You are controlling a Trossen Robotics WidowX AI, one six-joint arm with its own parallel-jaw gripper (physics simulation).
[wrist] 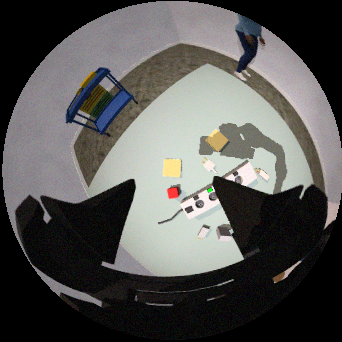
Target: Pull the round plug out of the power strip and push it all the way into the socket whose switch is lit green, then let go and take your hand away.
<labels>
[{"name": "my gripper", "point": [174,181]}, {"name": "white power strip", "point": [190,205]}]
</labels>
